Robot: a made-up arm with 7 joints. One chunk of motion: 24 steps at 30 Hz.
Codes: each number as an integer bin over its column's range. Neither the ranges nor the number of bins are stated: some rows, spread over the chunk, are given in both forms.
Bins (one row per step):
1: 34 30 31 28 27 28
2: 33 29 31 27 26 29
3: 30 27 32 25 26 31
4: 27 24 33 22 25 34
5: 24 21 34 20 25 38
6: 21 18 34 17 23 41
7: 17 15 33 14 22 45
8: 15 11 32 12 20 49
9: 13 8 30 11 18 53
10: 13 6 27 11 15 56
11: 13 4 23 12 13 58
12: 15 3 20 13 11 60
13: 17 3 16 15 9 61
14: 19 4 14 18 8 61
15: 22 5 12 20 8 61
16: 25 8 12 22 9 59
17: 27 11 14 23 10 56
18: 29 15 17 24 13 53
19: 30 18 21 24 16 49
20: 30 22 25 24 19 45
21: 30 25 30 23 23 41
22: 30 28 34 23 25 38
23: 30 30 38 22 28 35
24: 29 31 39 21 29 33
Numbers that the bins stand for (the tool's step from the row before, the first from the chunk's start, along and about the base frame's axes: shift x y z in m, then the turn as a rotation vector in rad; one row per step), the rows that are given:
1: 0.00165 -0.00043 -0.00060 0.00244 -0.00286 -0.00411
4: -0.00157 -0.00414 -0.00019 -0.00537 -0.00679 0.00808
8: -0.00710 -0.01219 -0.00040 -0.01838 -0.01663 0.03856
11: -0.00802 -0.01652 -0.00225 -0.01838 -0.03041 0.05684
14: -0.00525 -0.01652 -0.00411 -0.01057 -0.04025 0.06294
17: -0.00157 -0.01219 -0.00411 -0.00406 -0.03632 0.05278
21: -0.00019 -0.00352 -0.00081 -0.00406 -0.01073 0.02230
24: -0.00065 0.00019 0.00105 -0.00667 0.00108 0.00605
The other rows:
2: 0.00119 -0.00105 -0.00060 0.00114 -0.00483 -0.00208
3: -0.00019 -0.00229 -0.00040 -0.00146 -0.00483 0.00198
5: -0.00295 -0.00600 0.00002 -0.00797 -0.00679 0.01621
6: -0.00433 -0.00786 0.00002 -0.01187 -0.01073 0.02230
7: -0.00617 -0.00971 -0.00019 -0.01578 -0.01270 0.03043
9: -0.00802 -0.01405 -0.00081 -0.01968 -0.02057 0.04668
10: -0.00802 -0.01529 -0.00143 -0.01968 -0.02648 0.05278
12: -0.00710 -0.01714 -0.00287 -0.01708 -0.03435 0.06090
13: -0.00617 -0.01714 -0.00370 -0.01448 -0.03829 0.06294
15: -0.00387 -0.01590 -0.00452 -0.00797 -0.04025 0.06294
16: -0.00249 -0.01405 -0.00452 -0.00537 -0.03829 0.05887
18: -0.00065 -0.00971 -0.00349 -0.00276 -0.03041 0.04668
19: -0.00019 -0.00786 -0.00267 -0.00276 -0.02451 0.03856
20: -0.00019 -0.00538 -0.00184 -0.00276 -0.01860 0.03043
22: -0.00019 -0.00167 0.00002 -0.00406 -0.00679 0.01621
23: -0.00019 -0.00043 0.00084 -0.00537 -0.00089 0.01011

